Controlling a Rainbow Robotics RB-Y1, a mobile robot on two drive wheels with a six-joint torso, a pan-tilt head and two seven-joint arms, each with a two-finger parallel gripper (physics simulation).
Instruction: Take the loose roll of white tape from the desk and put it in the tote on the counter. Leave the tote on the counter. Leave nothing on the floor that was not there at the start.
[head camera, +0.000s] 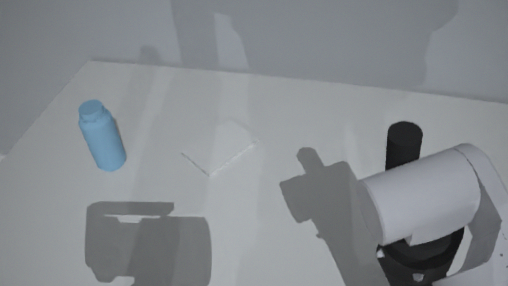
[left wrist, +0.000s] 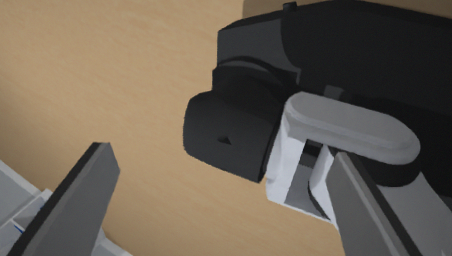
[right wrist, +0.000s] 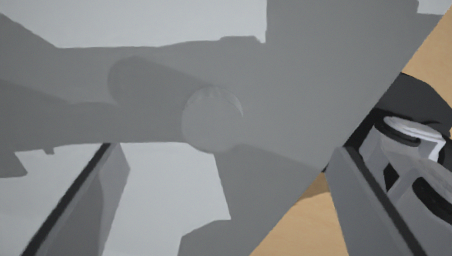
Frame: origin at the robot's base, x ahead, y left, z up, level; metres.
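Where they show: left gripper, between the fingertips: (left wrist: 223, 162); right gripper, between the fingertips: (right wrist: 227, 158).
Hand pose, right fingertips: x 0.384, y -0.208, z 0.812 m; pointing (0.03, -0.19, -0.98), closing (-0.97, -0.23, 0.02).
After its pixels a point has its place.
A pale round object, seemingly the roll of white tape (right wrist: 212, 120) @[z 0.744, x 0.392, y -0.192 m], lies in shadow on the white desk (head camera: 310, 115) @[z 0.720, x 0.892, y -0.121 m] (right wrist: 165, 185) @[z 0.720, x 0.422, y -0.093 m] in the right wrist view. I cannot make out the roll in the head view. My right gripper (right wrist: 227, 158) @[z 0.812, x 0.384, y -0.208 m] is open and empty above the desk near its diagonal edge, with the roll showing between and beyond the fingertips. In the head view my right arm hides its fingers. My left gripper (left wrist: 223, 162) @[z 0.551, x -0.369, y 0.217 m] is open and empty above the wooden floor. The tote cannot be identified in these views.
A blue bottle (head camera: 104, 142) @[z 0.814, x 0.704, y 0.329 m] stands at the desk's left, and a flat white square (head camera: 222, 152) @[z 0.730, x 0.755, y 0.091 m] lies right of it. My dark base (left wrist: 370, 55) @[z 0.169, x -0.268, y 0.161 m] fills the left wrist view's upper right. Pale, compartmented edges (left wrist: 17, 192) show at its lower left. Wooden floor (right wrist: 295, 225) @[z 0.000, x -0.287, y 0.759 m] lies beyond the desk edge.
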